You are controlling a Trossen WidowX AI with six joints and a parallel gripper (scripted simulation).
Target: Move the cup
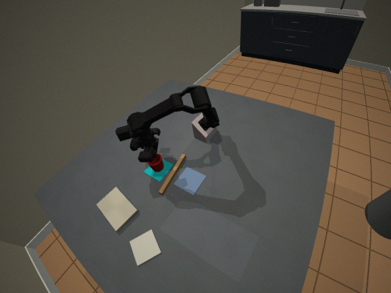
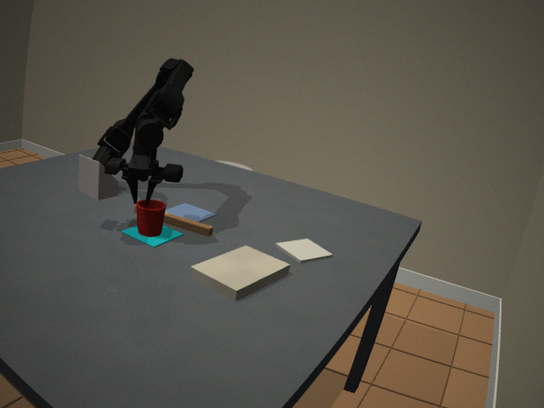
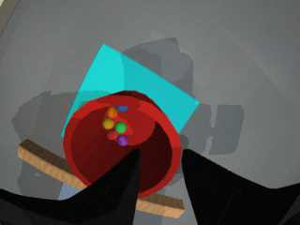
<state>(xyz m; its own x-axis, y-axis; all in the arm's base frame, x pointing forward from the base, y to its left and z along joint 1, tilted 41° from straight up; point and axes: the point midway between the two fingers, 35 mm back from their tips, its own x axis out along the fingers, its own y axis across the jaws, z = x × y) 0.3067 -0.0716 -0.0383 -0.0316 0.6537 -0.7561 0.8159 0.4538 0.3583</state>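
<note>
Now: the red cup 30 mm below my gripper tip, 20 mm ahead of it and 10 mm to the left of it. From my gripper tip the other things lie so: wooden bar 110 mm to the left, 70 mm below; pale blue pad 200 mm to the left, 80 mm below, 20 mm behind; teal pad 80 mm below, 20 mm to the left, 20 mm ahead.
</note>
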